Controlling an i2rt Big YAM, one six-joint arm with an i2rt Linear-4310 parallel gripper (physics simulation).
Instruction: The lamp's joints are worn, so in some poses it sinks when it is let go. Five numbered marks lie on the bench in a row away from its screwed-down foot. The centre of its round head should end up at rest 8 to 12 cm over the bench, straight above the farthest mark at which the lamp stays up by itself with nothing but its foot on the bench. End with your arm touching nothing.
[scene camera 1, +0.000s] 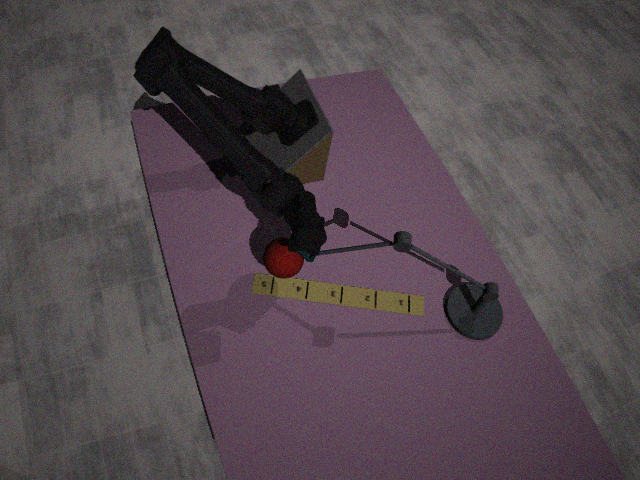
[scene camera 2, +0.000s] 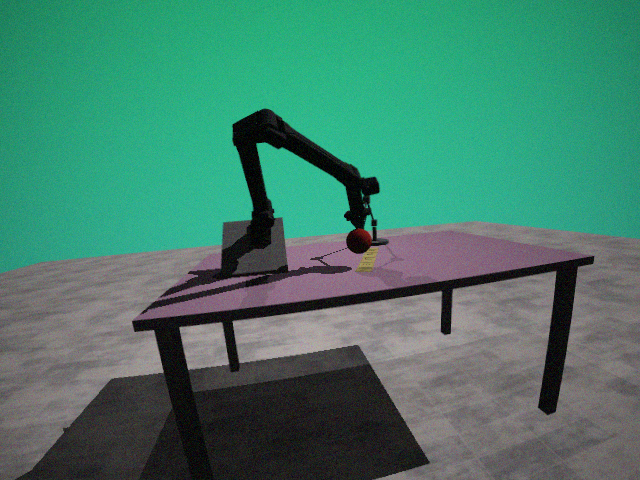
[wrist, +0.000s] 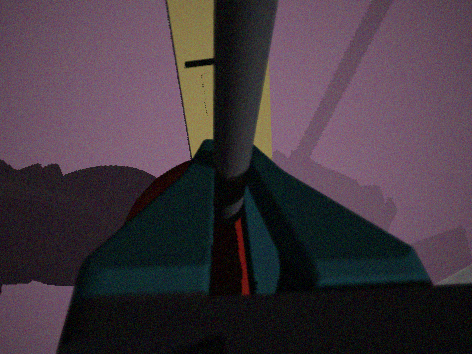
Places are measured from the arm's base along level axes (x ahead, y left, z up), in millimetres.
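Where they show: gripper, between the fingertips: (scene camera 1: 310, 259) (wrist: 225, 153); arm's base, origin of its link: (scene camera 1: 299, 123) (scene camera 2: 261, 233).
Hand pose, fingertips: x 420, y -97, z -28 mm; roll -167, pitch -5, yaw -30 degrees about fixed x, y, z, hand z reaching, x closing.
Things, the pixels of their top centre, and the offset from my fingertips. "pt": a spot on its surface instead. Level surfaces: height alone.
- lamp's red round head, a spot on its surface: (wrist: 154, 194) pt 36 mm back, 8 mm right, 15 mm down
- elbow joint, a spot on its surface: (scene camera 1: 402, 241) pt 92 mm ahead, 164 mm left, 157 mm up
- round foot, a spot on its surface: (scene camera 1: 473, 317) pt 216 mm ahead, 396 mm left, 108 mm down
- pink bench, height of its surface: 123 mm down
The lamp's red round head (scene camera 1: 283, 258) (scene camera 2: 358, 241) (wrist: 154, 194) hangs over the bench by the far end of the yellow strip (scene camera 1: 323, 294) (scene camera 2: 366, 260) (wrist: 194, 30), in scene camera 1 beside marks 5 and 4. Its exact height and spot cannot be told. The thin grey upper rod (scene camera 1: 356, 248) (wrist: 242, 75) runs from the head to the elbow joint (scene camera 1: 402, 241); a lower rod goes on to the round foot (scene camera 1: 473, 317) (scene camera 2: 381, 241). My gripper (scene camera 1: 309, 254) (scene camera 2: 360, 226) (wrist: 225, 153) is shut on the upper rod close to the head; its fingers hide much of the head in the wrist view.
My arm reaches from its grey and wooden mount (scene camera 1: 311, 161) (scene camera 2: 281, 242) over the pink bench (scene camera 1: 361, 413) (scene camera 2: 465, 253). Shadows of arm and lamp lie on both sides of the strip. The bench's left edge is close beyond mark 5 in scene camera 1.
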